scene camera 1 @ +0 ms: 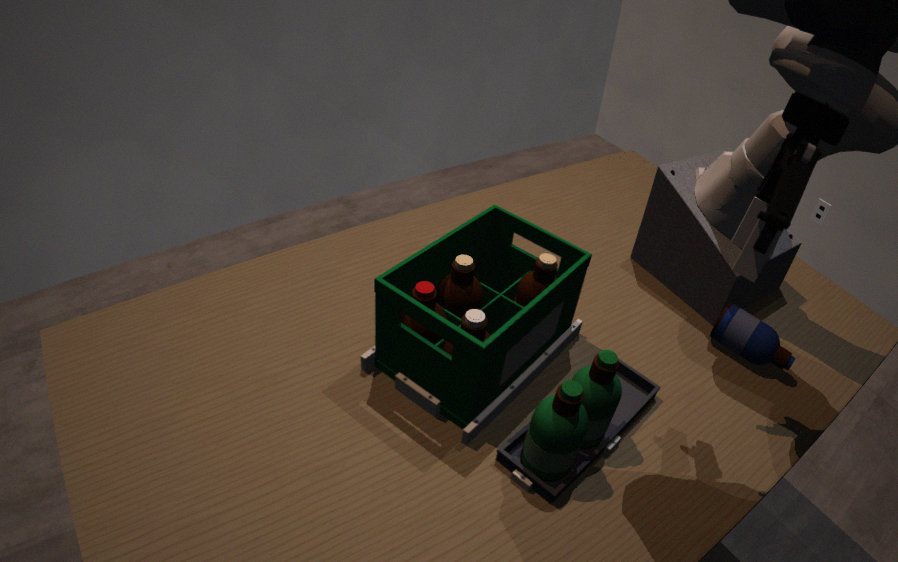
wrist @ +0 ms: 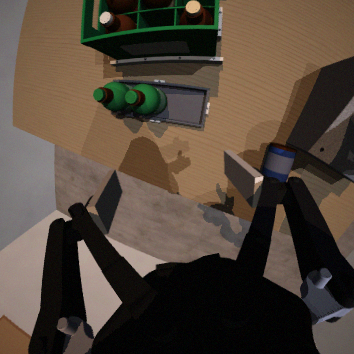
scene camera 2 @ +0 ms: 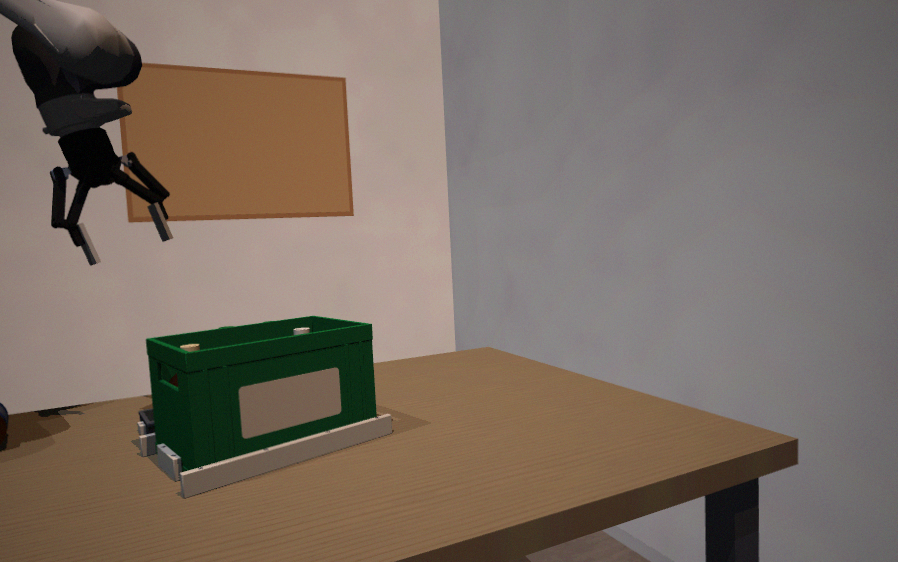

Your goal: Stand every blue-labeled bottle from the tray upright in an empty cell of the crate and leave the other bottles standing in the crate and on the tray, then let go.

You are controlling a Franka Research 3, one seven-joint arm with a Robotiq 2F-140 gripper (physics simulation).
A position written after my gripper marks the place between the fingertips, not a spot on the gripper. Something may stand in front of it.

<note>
In view: my gripper [scene camera 1: 741, 260], a blue-labeled bottle [scene camera 1: 736, 329], a white-capped bottle [scene camera 1: 474, 322] and a red-capped bottle [scene camera 1: 424, 292].
The blue-labeled bottle also shows in the wrist view [wrist: 279, 158]. My gripper also shows in the wrist view [wrist: 171, 171] and in scene camera 2 [scene camera 2: 133, 251].
</note>
